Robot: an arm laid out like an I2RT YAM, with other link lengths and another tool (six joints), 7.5 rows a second.
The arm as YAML. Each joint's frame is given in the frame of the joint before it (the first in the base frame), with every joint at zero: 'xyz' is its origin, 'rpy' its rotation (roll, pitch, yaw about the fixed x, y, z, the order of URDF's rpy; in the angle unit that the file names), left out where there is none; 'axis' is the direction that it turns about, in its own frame. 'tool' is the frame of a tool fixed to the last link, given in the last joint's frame.
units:
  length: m
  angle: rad
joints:
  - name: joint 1
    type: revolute
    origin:
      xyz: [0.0, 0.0, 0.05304]
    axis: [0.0, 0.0, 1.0]
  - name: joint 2
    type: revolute
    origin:
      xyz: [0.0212, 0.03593, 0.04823]
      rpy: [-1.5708, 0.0, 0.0]
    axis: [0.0, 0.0, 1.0]
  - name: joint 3
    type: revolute
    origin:
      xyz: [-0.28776, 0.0, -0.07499]
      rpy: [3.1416, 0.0, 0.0]
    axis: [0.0, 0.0, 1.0]
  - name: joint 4
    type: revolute
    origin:
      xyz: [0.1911, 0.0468, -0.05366]
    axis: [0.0, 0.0, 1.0]
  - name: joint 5
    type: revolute
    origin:
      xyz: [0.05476, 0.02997, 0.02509]
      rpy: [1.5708, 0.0, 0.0]
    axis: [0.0, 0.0, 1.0]
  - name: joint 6
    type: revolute
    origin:
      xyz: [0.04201, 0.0, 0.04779]
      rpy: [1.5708, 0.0, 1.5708]
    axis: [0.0, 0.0, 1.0]
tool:
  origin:
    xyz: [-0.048, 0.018, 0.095]
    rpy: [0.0, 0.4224, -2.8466]
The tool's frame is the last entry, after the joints.
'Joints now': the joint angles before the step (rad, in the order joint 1, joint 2, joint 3, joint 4, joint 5, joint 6). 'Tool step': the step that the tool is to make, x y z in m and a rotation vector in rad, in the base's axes. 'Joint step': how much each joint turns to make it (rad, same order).
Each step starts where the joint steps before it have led.
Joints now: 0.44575, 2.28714, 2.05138, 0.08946, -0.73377, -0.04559
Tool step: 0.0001, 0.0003, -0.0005, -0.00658, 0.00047, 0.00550
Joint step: 0.00009, 0.00587, 0.01618, -0.01944, -0.00449, -0.00875
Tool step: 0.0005, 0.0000, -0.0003, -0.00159, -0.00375, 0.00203
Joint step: -0.00055, 0.00301, 0.00558, -0.00298, -0.00208, -0.00462
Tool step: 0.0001, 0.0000, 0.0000, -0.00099, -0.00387, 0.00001
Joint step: 0.00008, -0.00011, 0.00021, 0.00044, 0.00047, -0.00341
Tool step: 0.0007, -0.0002, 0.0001, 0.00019, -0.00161, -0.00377
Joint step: -0.00047, -0.00007, -0.00021, 0.00167, 0.00334, -0.00001
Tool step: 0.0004, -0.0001, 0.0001, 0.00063, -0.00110, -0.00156
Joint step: -0.00035, 0.00021, 0.00003, 0.00169, 0.00118, 0.00038
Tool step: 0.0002, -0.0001, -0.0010, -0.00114, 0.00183, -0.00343
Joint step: 0.00013, -0.00091, -0.00550, 0.00273, 0.00355, 0.00041
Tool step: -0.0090, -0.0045, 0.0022, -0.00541, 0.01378, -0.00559
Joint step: 0.00033, -0.04532, -0.06919, 0.01088, 0.00568, 0.00265
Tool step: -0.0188, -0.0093, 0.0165, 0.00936, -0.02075, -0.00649
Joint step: 0.00036, -0.09919, -0.11428, 0.03836, 0.00684, 0.00077
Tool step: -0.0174, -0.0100, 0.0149, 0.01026, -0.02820, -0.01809
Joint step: -0.00043, -0.09604, -0.10808, 0.04141, 0.01788, -0.00078
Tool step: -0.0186, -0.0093, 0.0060, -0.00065, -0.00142, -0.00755
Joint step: 0.00050, -0.08298, -0.10427, 0.02205, 0.00813, -0.00036
